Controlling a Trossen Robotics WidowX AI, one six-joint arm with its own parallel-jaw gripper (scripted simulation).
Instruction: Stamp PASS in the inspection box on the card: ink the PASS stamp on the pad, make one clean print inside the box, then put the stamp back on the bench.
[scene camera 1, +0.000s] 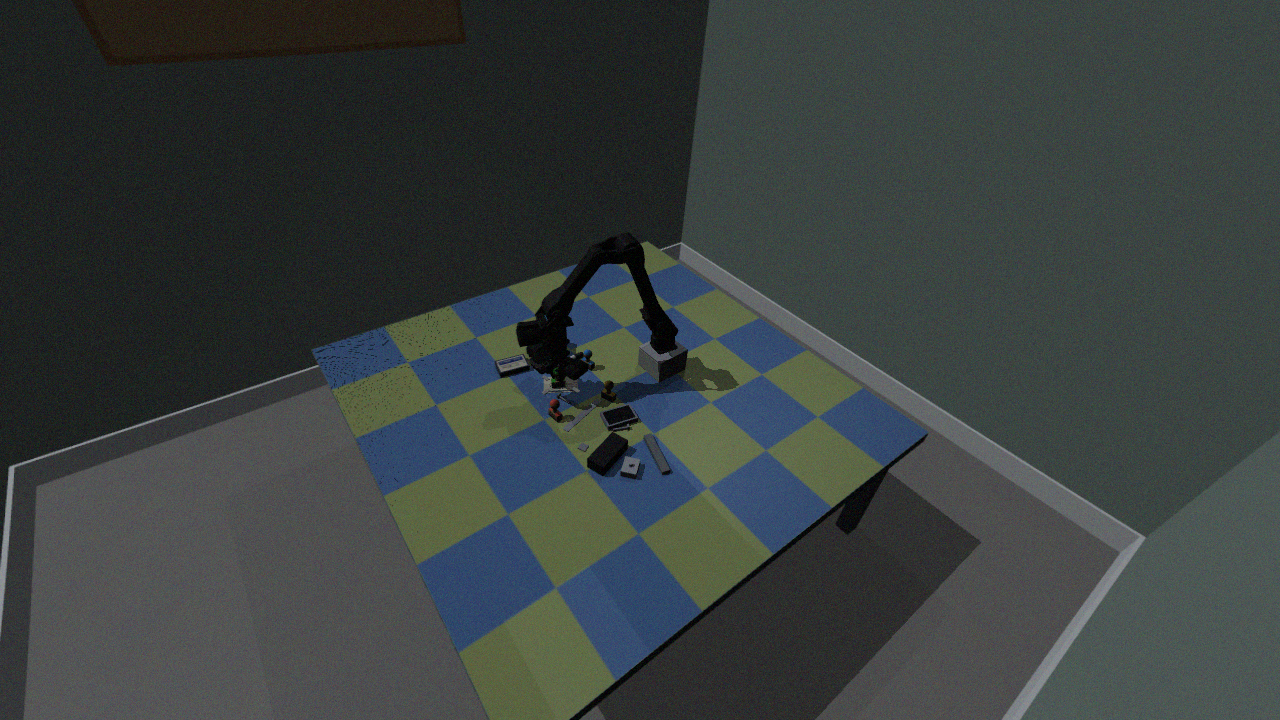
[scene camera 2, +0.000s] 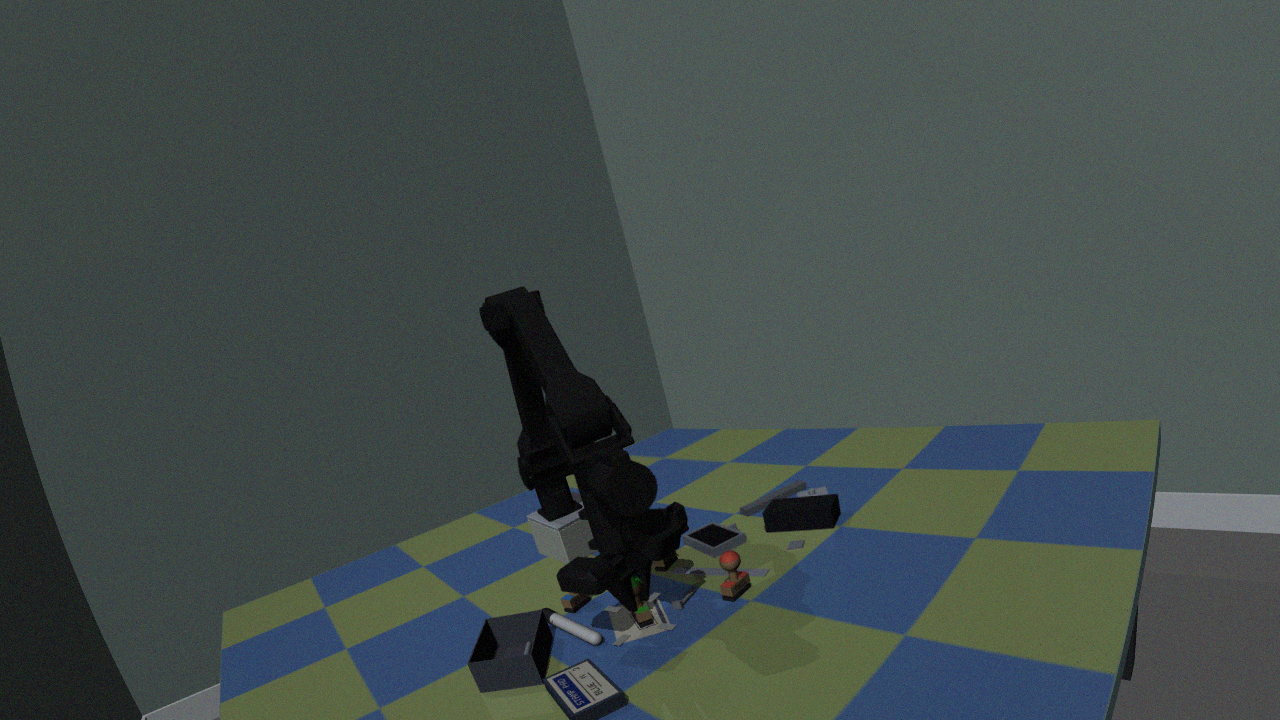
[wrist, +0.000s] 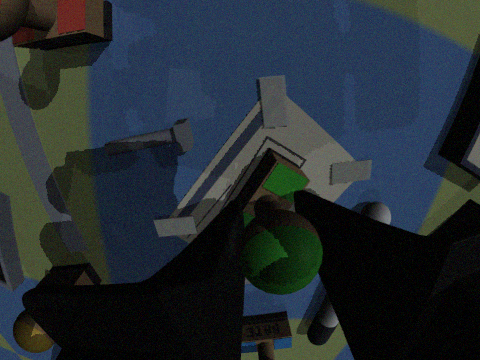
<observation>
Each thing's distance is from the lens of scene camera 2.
my gripper (scene camera 2: 639, 605): 0.78 m
red-knobbed stamp (scene camera 2: 737, 584): 0.78 m
white marker (scene camera 2: 592, 636): 0.76 m
black block (scene camera 2: 806, 513): 0.91 m
The marked spots on the white marker and the black block are 0.37 m apart.
</observation>
